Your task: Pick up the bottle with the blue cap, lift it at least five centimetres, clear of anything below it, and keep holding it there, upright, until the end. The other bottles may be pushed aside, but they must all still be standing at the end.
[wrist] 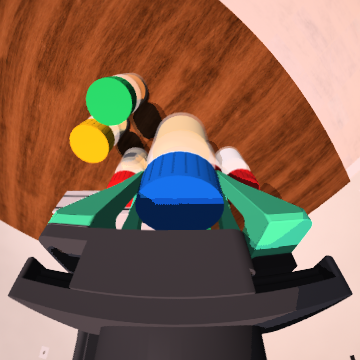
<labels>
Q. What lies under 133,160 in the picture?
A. A red-capped bottle.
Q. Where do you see a green-capped bottle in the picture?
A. At 110,100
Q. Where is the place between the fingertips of the gripper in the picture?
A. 179,177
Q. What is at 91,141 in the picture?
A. A yellow-capped bottle.
</labels>
